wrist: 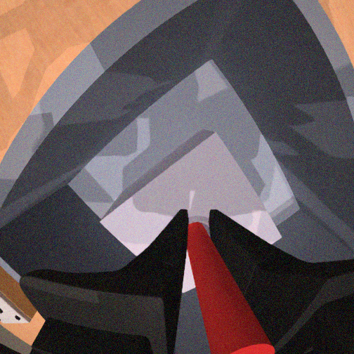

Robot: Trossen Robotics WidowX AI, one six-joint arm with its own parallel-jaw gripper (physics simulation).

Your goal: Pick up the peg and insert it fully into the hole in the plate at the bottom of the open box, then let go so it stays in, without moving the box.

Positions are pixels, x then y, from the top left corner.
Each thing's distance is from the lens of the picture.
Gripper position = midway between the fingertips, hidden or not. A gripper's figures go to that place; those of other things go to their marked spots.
gripper [197, 215]: 10 cm
grey box [268, 85]: 10 cm
